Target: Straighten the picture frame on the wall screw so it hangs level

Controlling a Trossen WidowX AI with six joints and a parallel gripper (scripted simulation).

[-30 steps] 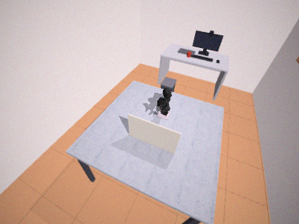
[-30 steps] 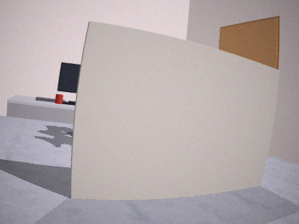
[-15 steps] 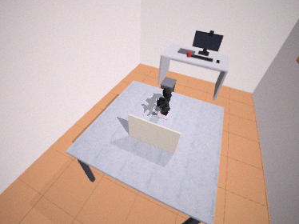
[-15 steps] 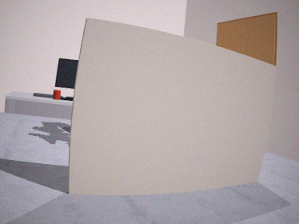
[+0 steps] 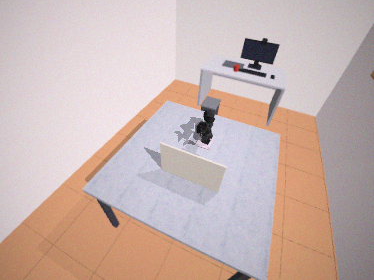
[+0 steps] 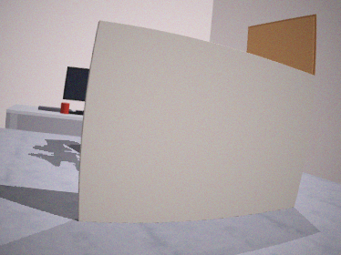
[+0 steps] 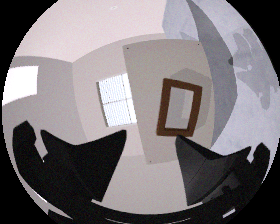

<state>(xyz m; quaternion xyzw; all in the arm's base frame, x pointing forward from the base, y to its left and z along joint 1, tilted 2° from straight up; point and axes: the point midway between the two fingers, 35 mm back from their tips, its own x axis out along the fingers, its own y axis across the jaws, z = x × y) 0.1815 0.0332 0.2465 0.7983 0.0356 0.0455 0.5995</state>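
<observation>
The brown wooden picture frame lies 19 cm ahead of my gripper tip, 5 cm to the left of it and 9 cm below it. Round my gripper tip: wall panel (20 cm ahead, 4 cm to the left, 10 cm below).
</observation>
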